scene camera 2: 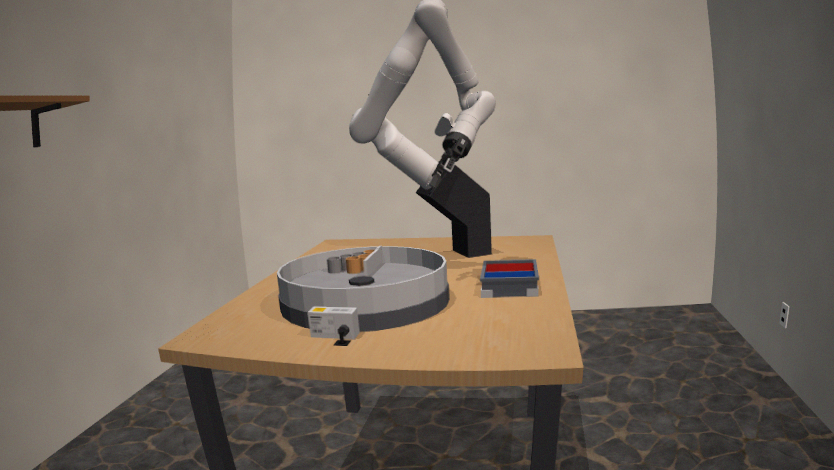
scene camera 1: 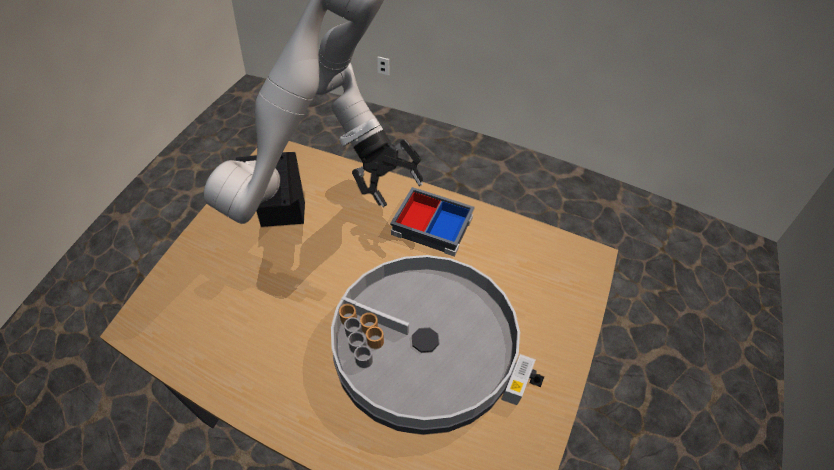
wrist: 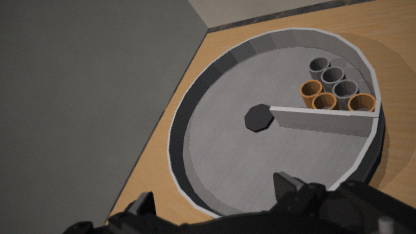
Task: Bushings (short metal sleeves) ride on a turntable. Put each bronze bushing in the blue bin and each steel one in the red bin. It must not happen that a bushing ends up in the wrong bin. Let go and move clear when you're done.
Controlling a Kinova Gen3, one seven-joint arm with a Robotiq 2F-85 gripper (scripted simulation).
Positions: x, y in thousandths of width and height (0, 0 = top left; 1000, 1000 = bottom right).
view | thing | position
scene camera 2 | my gripper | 527, 382
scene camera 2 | turntable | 463, 582
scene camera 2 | two-part bin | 618, 593
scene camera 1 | my gripper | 484, 416
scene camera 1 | turntable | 550, 744
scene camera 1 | two-part bin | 525, 473
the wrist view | my gripper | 518, 840
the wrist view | turntable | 559, 626
